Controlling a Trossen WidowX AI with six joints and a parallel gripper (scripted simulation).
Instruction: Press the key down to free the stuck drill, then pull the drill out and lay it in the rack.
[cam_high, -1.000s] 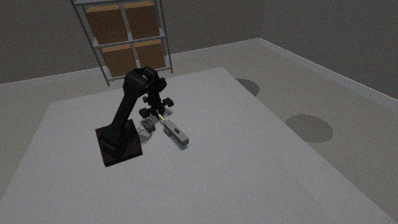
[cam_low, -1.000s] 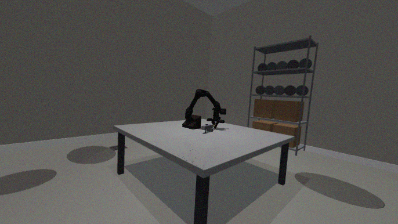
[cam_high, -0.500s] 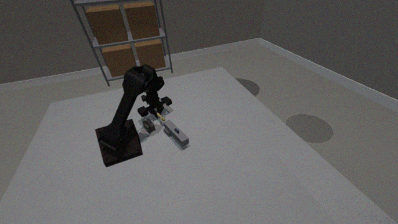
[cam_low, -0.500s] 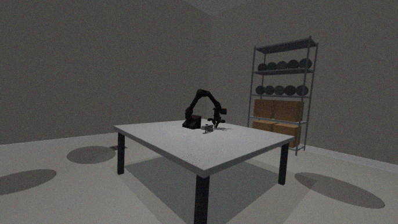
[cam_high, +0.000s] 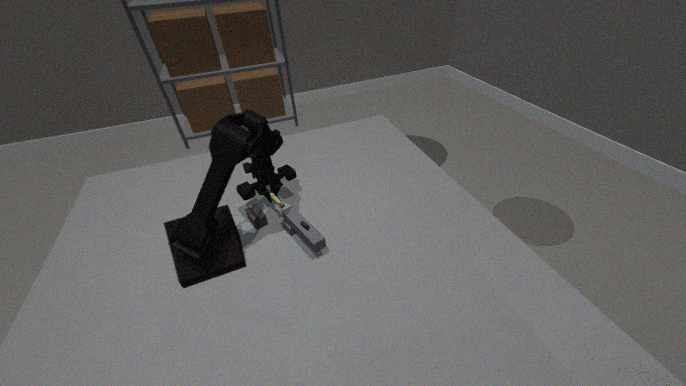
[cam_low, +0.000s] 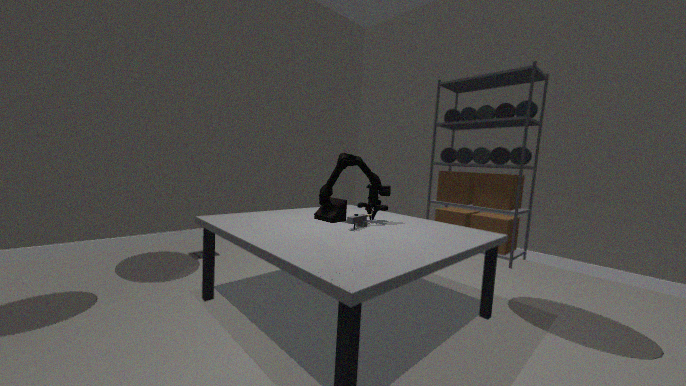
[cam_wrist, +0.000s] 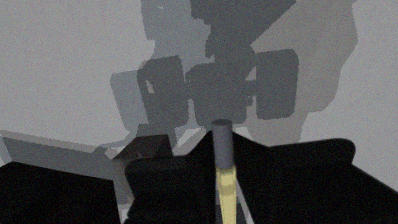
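Right now the drill is 20 mm ahead of my gripper tip, 30 mm to the right of it and 40 mm above it. Also, from my gripper tip: grey holder block 90 mm ahead, 180 mm to the right, 30 mm above; rack 50 mm behind, 70 mm to the right; blue key 100 mm ahead, 210 mm to the right, 30 mm above.
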